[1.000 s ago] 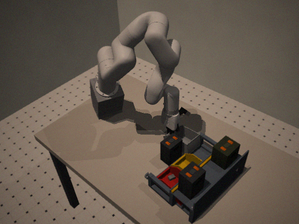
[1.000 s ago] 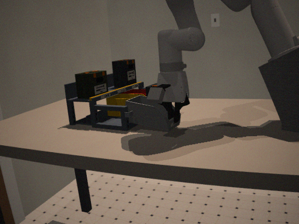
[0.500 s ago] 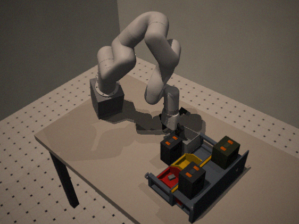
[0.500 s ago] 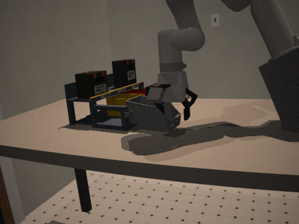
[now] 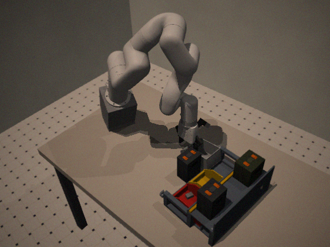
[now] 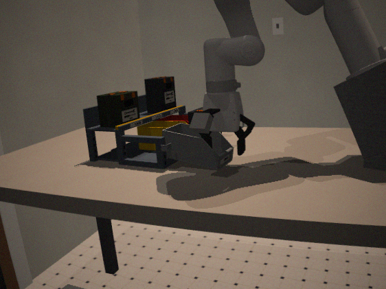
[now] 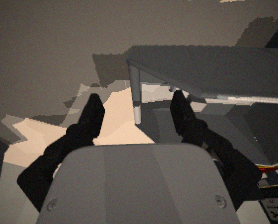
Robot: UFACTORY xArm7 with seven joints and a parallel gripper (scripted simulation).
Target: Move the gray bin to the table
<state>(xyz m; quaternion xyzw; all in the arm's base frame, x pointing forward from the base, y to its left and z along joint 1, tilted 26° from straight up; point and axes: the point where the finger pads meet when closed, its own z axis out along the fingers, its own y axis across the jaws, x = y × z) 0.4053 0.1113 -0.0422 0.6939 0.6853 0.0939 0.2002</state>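
The gray open bin is 80 mm ahead of my hand and 10 mm above it. The rest, counted from my hand: yellow bin (240 mm ahead, 120 mm to the right); then red bin (240 mm to the right, 230 mm ahead); then dark box (110 mm to the right, 100 mm ahead, 20 mm above).
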